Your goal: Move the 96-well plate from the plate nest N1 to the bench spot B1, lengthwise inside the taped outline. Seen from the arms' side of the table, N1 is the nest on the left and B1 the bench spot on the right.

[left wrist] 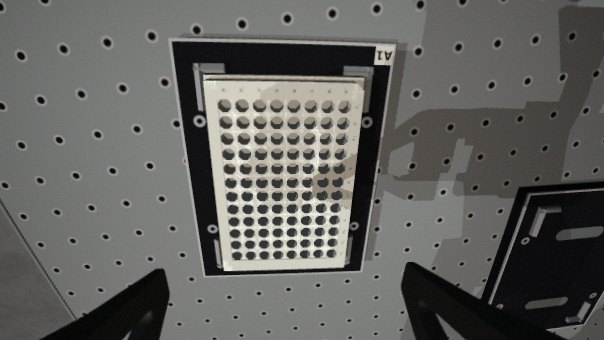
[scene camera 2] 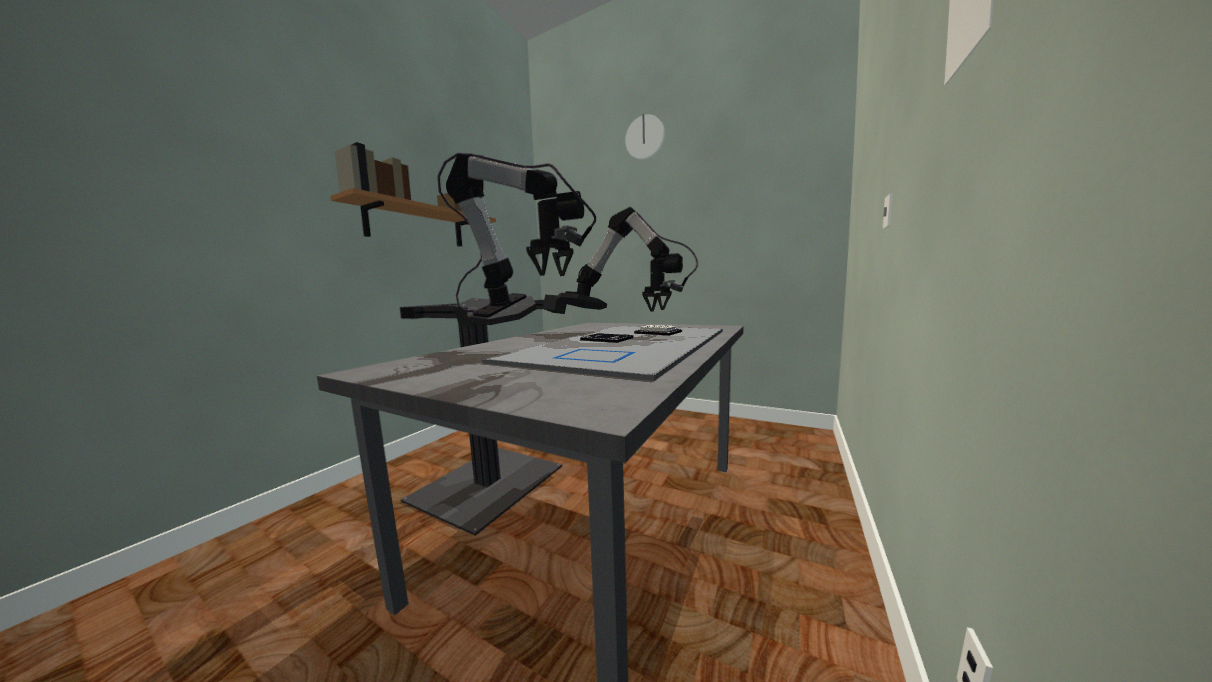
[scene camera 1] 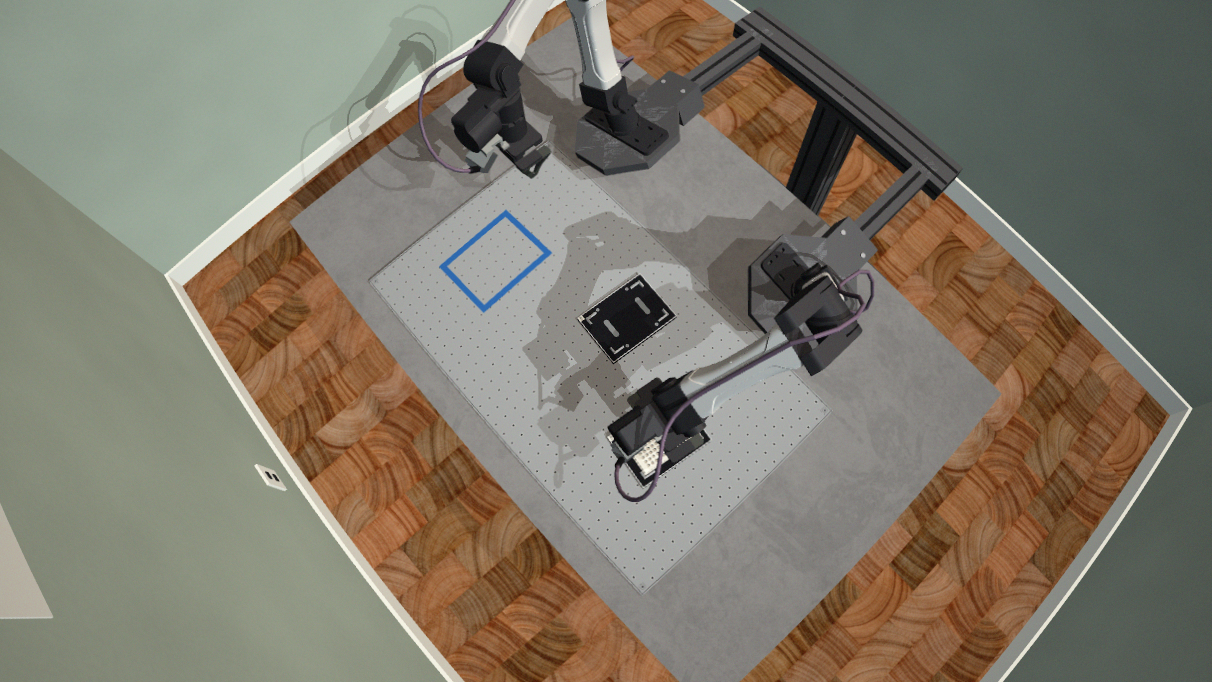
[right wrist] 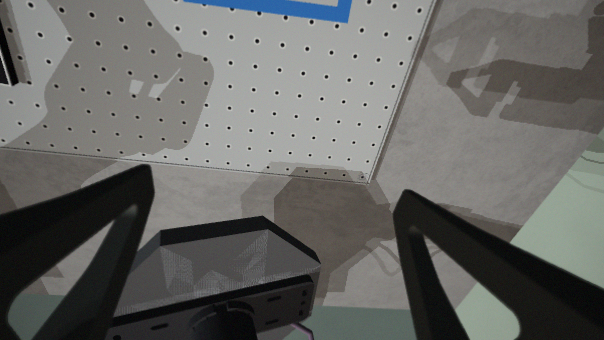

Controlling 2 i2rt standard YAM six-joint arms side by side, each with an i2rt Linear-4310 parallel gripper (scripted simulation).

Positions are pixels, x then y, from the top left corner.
my right gripper: scene camera 2; scene camera 1 517,161; right wrist; not seen in the left wrist view (out of frame)
same spot on my right gripper: [right wrist: 538,292] = [scene camera 2: 548,254]
